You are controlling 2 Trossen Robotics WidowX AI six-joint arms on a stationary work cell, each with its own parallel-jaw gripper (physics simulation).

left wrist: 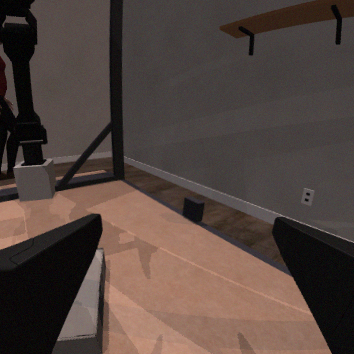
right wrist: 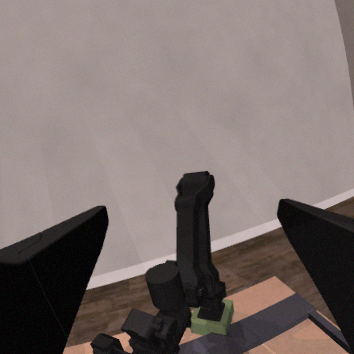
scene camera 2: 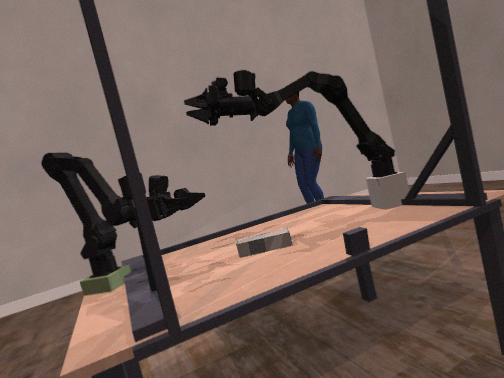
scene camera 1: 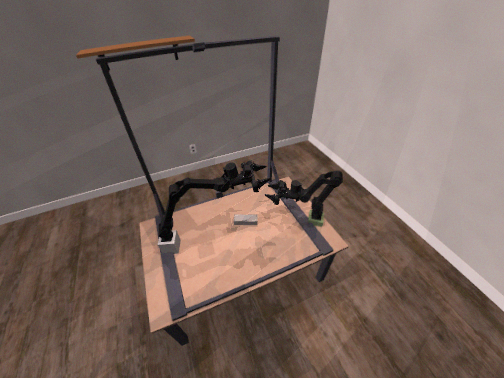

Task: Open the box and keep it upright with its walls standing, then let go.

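The box is a small, low, grey block on the table. It looks closed, with no raised walls or flaps showing; its near part is hidden behind a finger in the left wrist view. My left gripper is open and empty, above the table beyond the box's right end in scene camera 1. My right gripper is open and empty, higher up and well away from the box. The box does not show in the right wrist view.
The wooden table has a dark frame around it, with tall posts and a top bar. A small dark block is on the frame's edge. The grippers are near each other in scene camera 1. A person stands beyond the table.
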